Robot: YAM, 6 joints.
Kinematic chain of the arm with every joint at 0, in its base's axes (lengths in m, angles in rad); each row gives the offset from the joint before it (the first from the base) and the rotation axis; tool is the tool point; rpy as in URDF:
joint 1: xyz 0 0 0.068 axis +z
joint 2: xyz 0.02 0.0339 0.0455 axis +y
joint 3: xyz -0.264 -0.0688 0 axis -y
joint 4: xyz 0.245 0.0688 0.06 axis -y
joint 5: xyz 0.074 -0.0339 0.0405 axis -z
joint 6: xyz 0.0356 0 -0.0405 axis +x
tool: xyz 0 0 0 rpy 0 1.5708 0
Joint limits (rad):
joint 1: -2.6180..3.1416
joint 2: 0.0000..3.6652
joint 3: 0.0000..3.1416
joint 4: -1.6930..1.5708
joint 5: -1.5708..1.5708
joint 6: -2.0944..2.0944
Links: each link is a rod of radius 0.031 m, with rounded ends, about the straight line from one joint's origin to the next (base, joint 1, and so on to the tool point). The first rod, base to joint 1, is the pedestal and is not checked.
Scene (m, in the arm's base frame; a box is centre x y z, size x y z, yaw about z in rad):
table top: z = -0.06
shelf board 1: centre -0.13 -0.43 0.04 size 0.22 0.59 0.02 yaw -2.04
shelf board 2: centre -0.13 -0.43 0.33 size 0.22 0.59 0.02 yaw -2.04
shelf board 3: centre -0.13 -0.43 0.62 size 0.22 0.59 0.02 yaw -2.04
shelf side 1: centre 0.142 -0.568 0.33 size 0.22 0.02 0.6 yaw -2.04
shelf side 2: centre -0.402 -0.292 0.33 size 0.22 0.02 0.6 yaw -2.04
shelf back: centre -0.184 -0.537 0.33 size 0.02 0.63 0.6 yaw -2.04
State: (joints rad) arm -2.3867 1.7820 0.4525 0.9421 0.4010 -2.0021
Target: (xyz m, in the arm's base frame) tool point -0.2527 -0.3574 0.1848
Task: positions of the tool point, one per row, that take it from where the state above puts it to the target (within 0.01 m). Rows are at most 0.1 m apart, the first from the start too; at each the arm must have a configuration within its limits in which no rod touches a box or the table.
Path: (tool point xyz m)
1: -0.2422 -0.2456 0.1316
2: -0.2526 -0.3022 0.1574
3: -0.2527 -0.3574 0.1848

